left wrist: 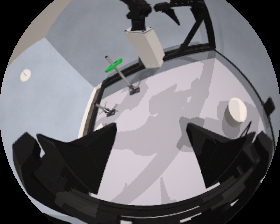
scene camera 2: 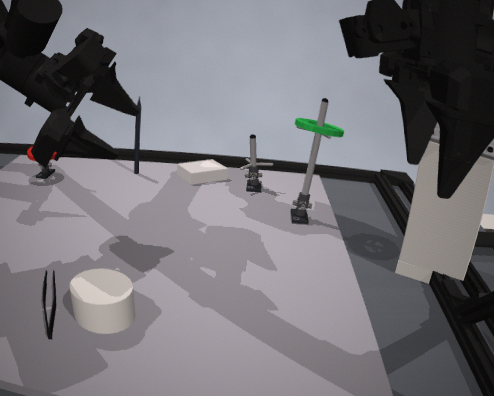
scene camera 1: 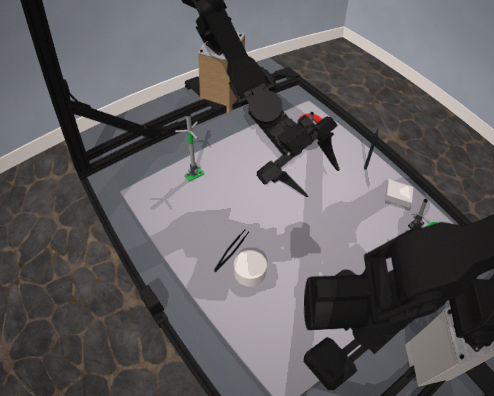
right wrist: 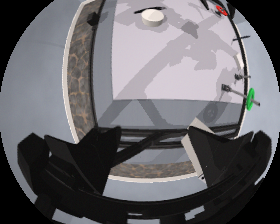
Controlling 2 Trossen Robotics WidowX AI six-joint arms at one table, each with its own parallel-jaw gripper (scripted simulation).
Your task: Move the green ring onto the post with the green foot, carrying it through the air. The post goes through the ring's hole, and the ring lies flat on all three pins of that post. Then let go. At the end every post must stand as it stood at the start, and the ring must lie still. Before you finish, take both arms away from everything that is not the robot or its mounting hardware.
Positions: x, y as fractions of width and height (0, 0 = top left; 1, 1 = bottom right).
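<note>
You've got the left gripper showing at (scene camera 2: 0.26, 0.34), (left wrist: 0.55, 0.57) and (scene camera 1: 0.65, 0.46). The right gripper (scene camera 2: 0.86, 0.45) (scene camera 1: 0.72, 0.89) (right wrist: 0.56, 0.58) is there too, and there's a white block (scene camera 2: 0.40, 0.44) as well.
</note>
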